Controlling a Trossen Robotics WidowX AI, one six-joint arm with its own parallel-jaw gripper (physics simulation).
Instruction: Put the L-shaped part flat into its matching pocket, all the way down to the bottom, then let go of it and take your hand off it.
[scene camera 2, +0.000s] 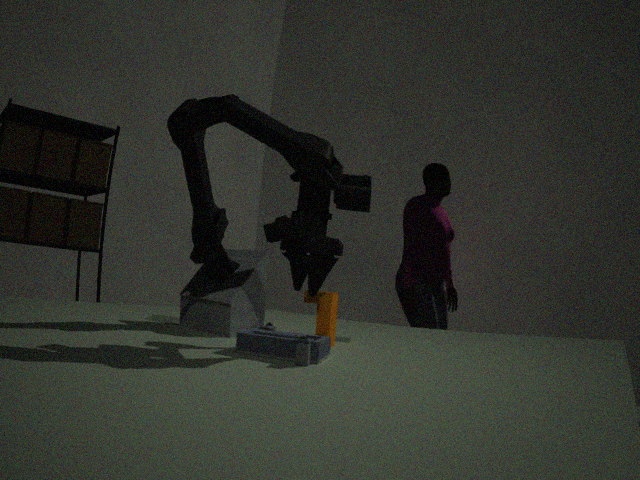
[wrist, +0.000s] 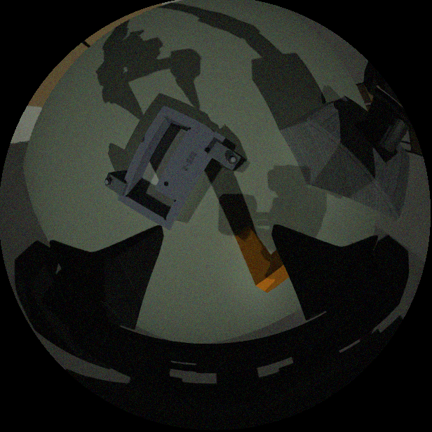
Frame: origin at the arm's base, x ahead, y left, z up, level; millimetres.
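Seen in the pictures: gripper, fingertip midpoint: (scene camera 2: 304, 293); arm's base, link origin: (scene camera 2: 222, 271).
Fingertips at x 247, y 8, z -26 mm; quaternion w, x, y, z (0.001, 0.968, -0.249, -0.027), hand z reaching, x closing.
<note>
Offsets run from my fingertips to a thing's top centre.
The orange L-shaped part @(dx -36, dy +88, dz +3 mm) (scene camera 2: 326, 317) (wrist: 256, 257) stands upright on the table behind the fixture, its short arm at the top pointing left in the scene view. The blue-grey fixture block @(dx +30, dy -71, dz -60 mm) (scene camera 2: 268, 345) (wrist: 187, 165) lies on the table; its L-shaped pocket shows empty in the wrist view. My gripper (scene camera 2: 305, 292) (wrist: 218, 231) is open, with nothing between its fingers. It points down, its fingertips near the height of the part's top. In the wrist view the right finger covers the end of the part's short arm; whether they touch I cannot tell.
Two lugs with bolts (wrist: 232, 159) (wrist: 108, 181) stick out from opposite sides of the fixture. The arm's grey base (scene camera 2: 206, 312) (wrist: 325, 145) stands on the table behind the fixture. A shelf rack (scene camera 2: 103, 227) and a person (scene camera 2: 426, 248) are in the background.
</note>
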